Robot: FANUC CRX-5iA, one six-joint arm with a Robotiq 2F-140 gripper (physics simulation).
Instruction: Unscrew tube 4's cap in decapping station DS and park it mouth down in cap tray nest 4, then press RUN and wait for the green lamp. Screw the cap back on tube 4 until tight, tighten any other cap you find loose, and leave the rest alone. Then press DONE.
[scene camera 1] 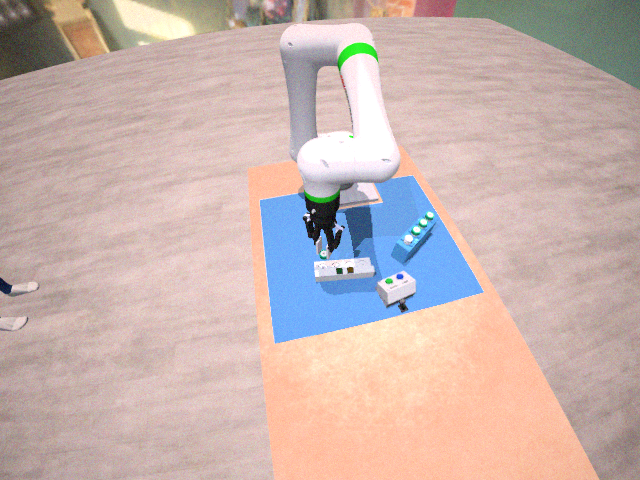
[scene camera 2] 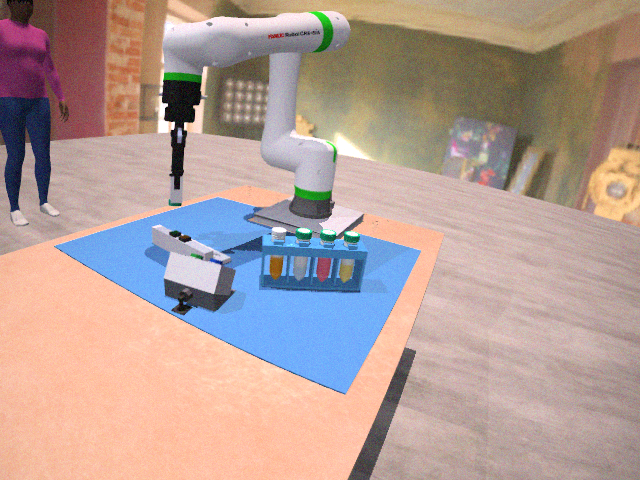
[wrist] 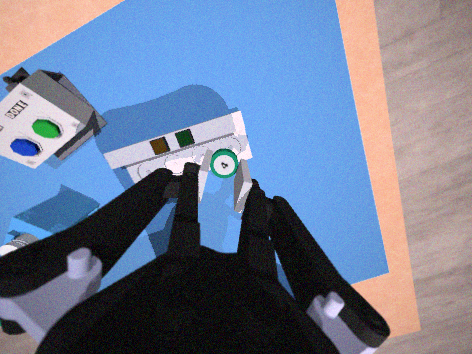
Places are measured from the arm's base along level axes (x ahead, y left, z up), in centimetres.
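Pixels of known places: gripper, fingertip midpoint: (scene camera 1: 324,253) (scene camera 2: 176,200) (wrist: 223,166); arm's base, link origin: (scene camera 2: 310,210).
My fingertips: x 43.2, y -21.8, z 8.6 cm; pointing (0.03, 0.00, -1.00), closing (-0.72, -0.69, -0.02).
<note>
For each thing: its top centre in the pictures, then the offset to it from my fingertips.
- green-rimmed cap, top centre: (wrist: 224,165) (scene camera 2: 175,199) (scene camera 1: 324,253) dx +0.2, dy -0.2, dz +0.4 cm
- white cap tray, top centre: (wrist: 178,160) (scene camera 2: 189,231) (scene camera 1: 343,263) dx +2.8, dy +6.6, dz -6.1 cm
- blue rack, top centre: (scene camera 2: 315,239) (wrist: 13,279) (scene camera 1: 418,228) dx +0.3, dy +38.4, dz -1.2 cm
- white button box, top centre: (scene camera 2: 199,255) (wrist: 3,124) (scene camera 1: 399,282) dx +17.4, dy +21.2, dz -3.1 cm
- blue button, top centre: (wrist: 17,148) (scene camera 1: 400,275) dx +15.0, dy +23.3, dz -4.0 cm
- green button, top centre: (wrist: 39,129) (scene camera 1: 389,280) dx +15.3, dy +18.8, dz -4.0 cm
- amber lamp, top centre: (wrist: 158,146) (scene camera 1: 350,269) dx +5.9, dy +7.9, dz -6.1 cm
- green lamp, top centre: (wrist: 184,138) (scene camera 1: 339,270) dx +5.0, dy +4.0, dz -6.1 cm
My gripper (scene camera 1: 323,250) (scene camera 2: 175,195) (wrist: 223,166) is shut on the green-rimmed cap (scene camera 1: 323,254) (scene camera 2: 175,203) (wrist: 224,163) marked 4. The label faces the wrist camera, mouth down. It hangs above the mat, near the end of the white cap tray (scene camera 1: 330,277) (scene camera 2: 161,236) (wrist: 215,129); in the wrist view it overlaps the tray's right-end nests. No cap shows in the tray's visible nests. In the blue rack (scene camera 1: 400,253) (scene camera 2: 314,248) (wrist: 55,212), uncapped tube 4 (scene camera 1: 408,239) (scene camera 2: 277,235) holds orange liquid; three tubes beside it wear green caps. Whether those are loose cannot be told.
The white button box (scene camera 1: 392,294) (scene camera 2: 188,273) (wrist: 55,105) has a blue button (scene camera 1: 400,276) (wrist: 25,147) and a green button (scene camera 1: 389,281) (wrist: 46,128). An amber lamp (scene camera 1: 350,269) (wrist: 159,146) and a green lamp (scene camera 1: 339,270) (wrist: 184,137) on the tray look dark.
</note>
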